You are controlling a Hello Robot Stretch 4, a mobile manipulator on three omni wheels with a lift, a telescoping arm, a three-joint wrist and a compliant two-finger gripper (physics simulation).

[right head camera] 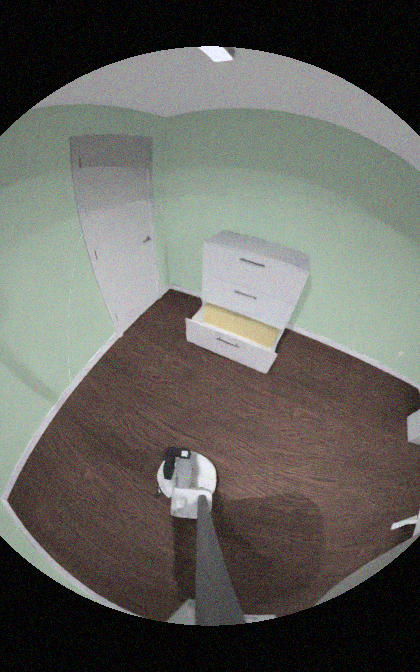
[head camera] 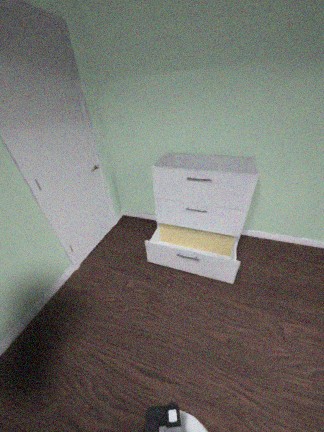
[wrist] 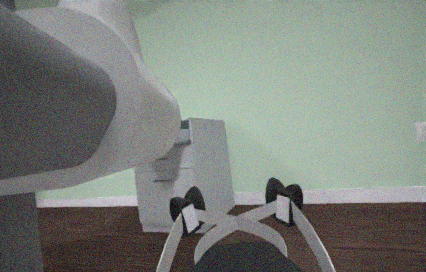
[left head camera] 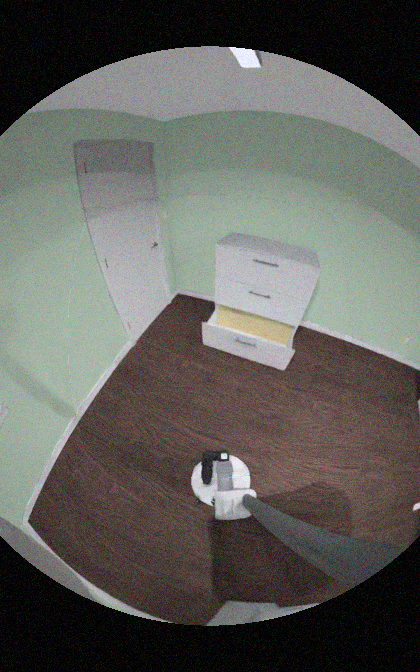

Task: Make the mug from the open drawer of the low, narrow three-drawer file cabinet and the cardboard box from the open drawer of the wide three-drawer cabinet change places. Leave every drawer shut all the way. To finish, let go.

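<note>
The wide white three-drawer cabinet stands against the green wall. Its bottom drawer is pulled out and shows a yellowish inside; the upper two are shut. I cannot make out a cardboard box in it. In the wrist view a low, narrow grey-white cabinet stands left of centre, with an upper drawer standing out, partly hidden behind a robot part. The mug does not show. My gripper is open and empty, its fingertips wide apart, well away from this cabinet.
A white door is left of the wide cabinet. At the right edge of the right head view are a white furniture piece and a white foot. The dark wooden floor lies between robot and cabinet.
</note>
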